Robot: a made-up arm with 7 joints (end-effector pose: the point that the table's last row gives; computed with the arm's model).
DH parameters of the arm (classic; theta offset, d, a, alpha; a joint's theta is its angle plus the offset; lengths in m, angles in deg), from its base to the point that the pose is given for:
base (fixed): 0 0 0 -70
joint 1: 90 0 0 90
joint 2: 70 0 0 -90
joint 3: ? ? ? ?
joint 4: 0 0 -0.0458 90
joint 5: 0 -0.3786 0 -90
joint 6: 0 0 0 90
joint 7: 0 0 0 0
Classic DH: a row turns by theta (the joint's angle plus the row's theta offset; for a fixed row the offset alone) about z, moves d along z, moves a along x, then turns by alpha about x.
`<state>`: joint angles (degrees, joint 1 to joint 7).
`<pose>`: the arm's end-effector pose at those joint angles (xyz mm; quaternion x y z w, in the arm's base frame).
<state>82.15 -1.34 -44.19 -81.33 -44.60 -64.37 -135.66</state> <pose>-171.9 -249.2 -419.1 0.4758 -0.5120 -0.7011 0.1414</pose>
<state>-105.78 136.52 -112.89 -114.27 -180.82 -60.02 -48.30</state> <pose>299.6 275.9 22.7 0.1867 -0.7260 0.4814 0.4541</pose>
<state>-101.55 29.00 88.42 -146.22 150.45 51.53 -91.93</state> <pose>-98.1 250.9 78.2 -0.1914 0.7039 0.1113 0.6749</pose>
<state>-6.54 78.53 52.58 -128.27 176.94 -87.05 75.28</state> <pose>187.3 81.4 288.5 0.8264 0.1821 -0.3055 0.4365</pose>
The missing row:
joint 3: -90 -0.2329 0.0262 -90
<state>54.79 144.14 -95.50 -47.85 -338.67 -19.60 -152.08</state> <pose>37.7 529.9 255.7 0.6007 -0.3552 0.5879 0.4091</pose>
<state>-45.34 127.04 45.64 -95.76 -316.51 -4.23 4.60</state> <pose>-48.0 -17.4 470.4 -0.4215 0.8353 0.3120 0.1650</pose>
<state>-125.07 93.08 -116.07 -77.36 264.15 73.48 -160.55</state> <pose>454.4 191.0 188.7 -0.1480 -0.9447 -0.2740 0.1031</pose>
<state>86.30 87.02 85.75 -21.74 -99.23 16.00 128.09</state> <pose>-120.3 571.5 190.0 0.8544 -0.2245 0.1052 0.4566</pose>
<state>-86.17 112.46 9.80 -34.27 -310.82 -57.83 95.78</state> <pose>-45.4 466.1 384.7 0.3172 0.8593 0.2105 0.3416</pose>
